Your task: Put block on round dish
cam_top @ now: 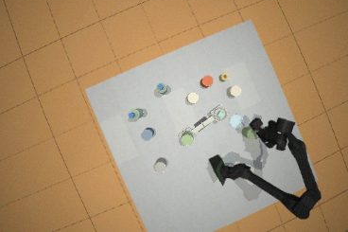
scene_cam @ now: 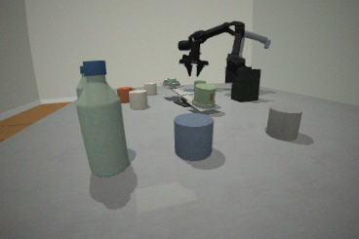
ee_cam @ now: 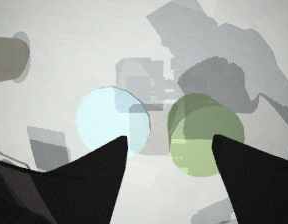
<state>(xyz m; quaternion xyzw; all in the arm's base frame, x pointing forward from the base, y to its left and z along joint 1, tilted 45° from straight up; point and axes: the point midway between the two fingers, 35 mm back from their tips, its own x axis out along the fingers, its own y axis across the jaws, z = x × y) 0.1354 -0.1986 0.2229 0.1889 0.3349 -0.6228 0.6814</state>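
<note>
Right now the teal block is 180 mm ahead of my gripper tip, 140 mm to the left of it and 10 mm below it. The rest, counted from my gripper tip: white balance: 260 mm to the left, 170 mm ahead, 70 mm below; orange cylinder: 390 mm ahead, 100 mm to the left, 60 mm below; pale blue round dish: 90 mm below, 60 mm ahead, 40 mm to the left.
</note>
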